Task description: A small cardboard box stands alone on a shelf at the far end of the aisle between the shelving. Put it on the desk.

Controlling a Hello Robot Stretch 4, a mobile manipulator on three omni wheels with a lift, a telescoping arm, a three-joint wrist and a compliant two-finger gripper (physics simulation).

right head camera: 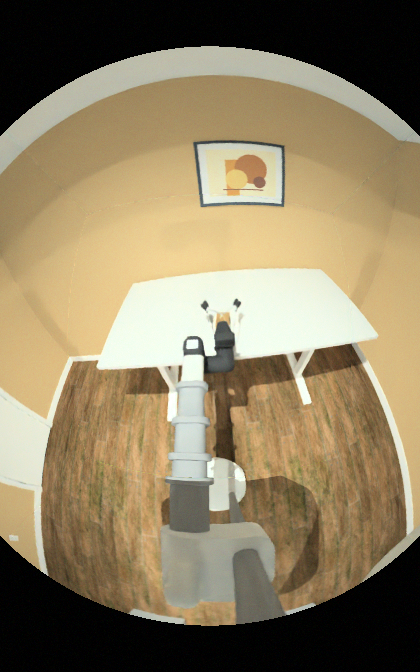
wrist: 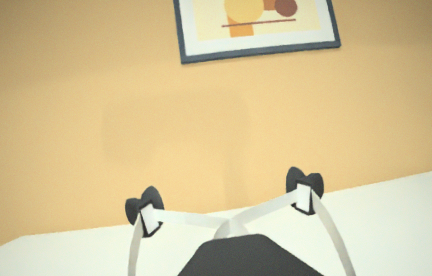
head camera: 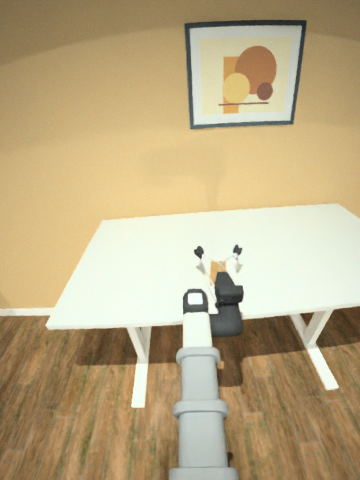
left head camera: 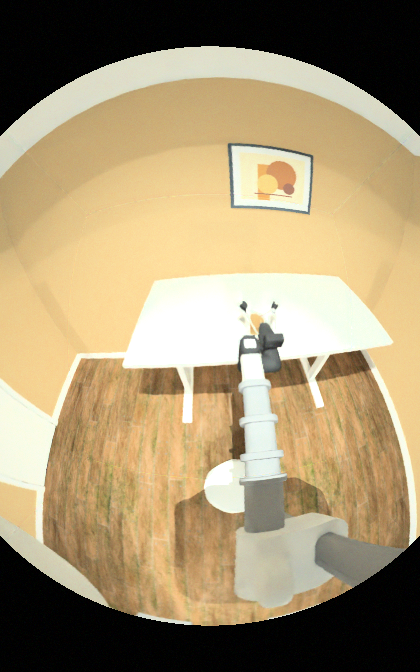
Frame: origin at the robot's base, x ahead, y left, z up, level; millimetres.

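Seen in the pictures: gripper, fingertip midpoint: (wrist: 224,193) (head camera: 217,246).
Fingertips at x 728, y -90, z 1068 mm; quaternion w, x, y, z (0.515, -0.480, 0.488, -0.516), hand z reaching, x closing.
A point is followed by its place in that frame.
The small cardboard box (head camera: 217,267) @[x 724, y -92, z 973 mm] (left head camera: 256,318) (right head camera: 223,317) is tan and lies on the white desk (head camera: 135,270) @[x 785, y 247, z 923 mm] (left head camera: 175,325) (right head camera: 150,320) (wrist: 400,225) @[x 930, y -403, z 923 mm], partly hidden behind my gripper's fingers and wrist. It does not show in the wrist view. My gripper (head camera: 218,251) @[x 728, y -90, z 1068 mm] (left head camera: 259,305) (right head camera: 221,304) (wrist: 224,193) @[x 728, y -90, z 1068 mm] is open, with its two black fingertips wide apart and nothing between them. It hangs over the desk, above the box, and looks apart from it.
A framed picture (head camera: 246,75) @[x 1321, y -304, z 1627 mm] (left head camera: 270,178) (right head camera: 240,173) (wrist: 260,42) @[x 1321, y -288, z 1434 mm] hangs on the tan wall behind the desk. The desk's white legs (head camera: 140,370) (left head camera: 187,400) stand on the wooden floor. My arm (head camera: 200,400) @[x 214, y 0, z 1167 mm] (left head camera: 259,435) (right head camera: 190,435) reaches over the desk's front edge.
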